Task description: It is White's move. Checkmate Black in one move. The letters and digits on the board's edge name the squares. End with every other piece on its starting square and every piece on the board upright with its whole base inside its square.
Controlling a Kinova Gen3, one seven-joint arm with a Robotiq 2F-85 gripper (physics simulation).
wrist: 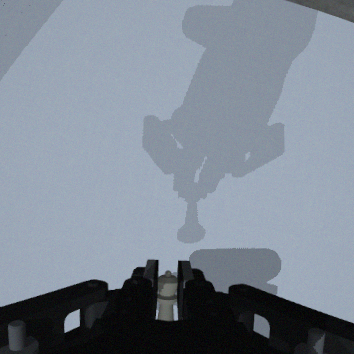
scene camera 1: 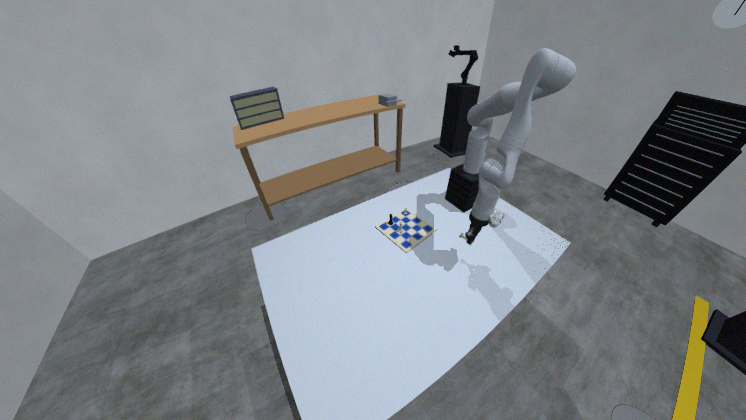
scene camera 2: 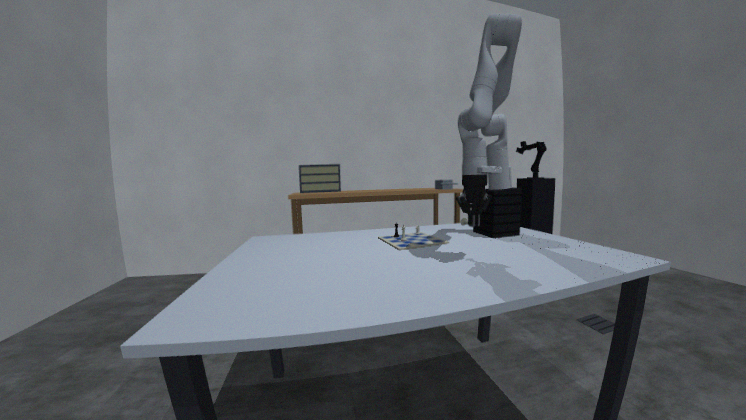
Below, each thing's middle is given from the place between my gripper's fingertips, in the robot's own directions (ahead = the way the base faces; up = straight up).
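I see the chessboard [scene camera 1: 415, 229], and it is 100 mm below my hand, 150 mm ahead of it and 270 mm to the right of it.
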